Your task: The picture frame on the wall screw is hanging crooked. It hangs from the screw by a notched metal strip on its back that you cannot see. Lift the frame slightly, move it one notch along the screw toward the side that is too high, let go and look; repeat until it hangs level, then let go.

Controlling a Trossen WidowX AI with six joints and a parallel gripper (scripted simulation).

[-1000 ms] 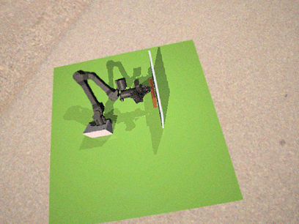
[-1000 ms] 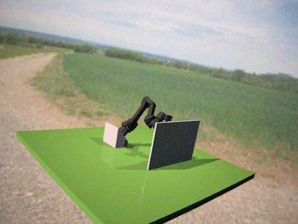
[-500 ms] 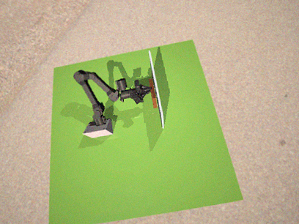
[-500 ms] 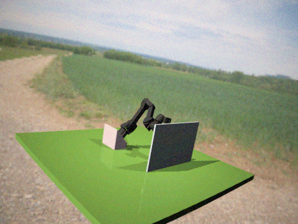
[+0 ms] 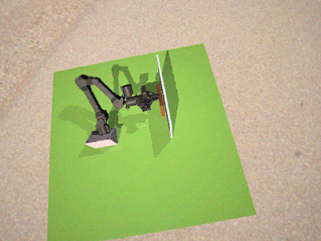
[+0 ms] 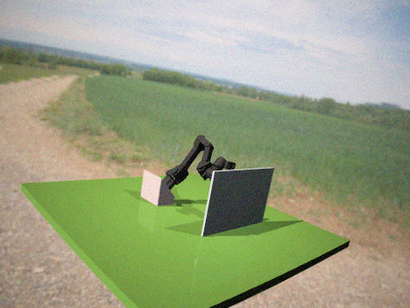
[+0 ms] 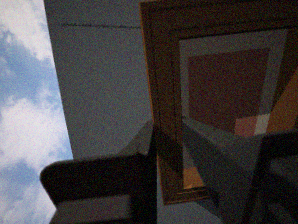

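The picture frame is 5 cm below my gripper tip, 1 cm to the right of it and 1 cm ahead of it. Also, from my gripper tip: wall panel 7 cm below, 2 cm ahead, 1 cm to the left.
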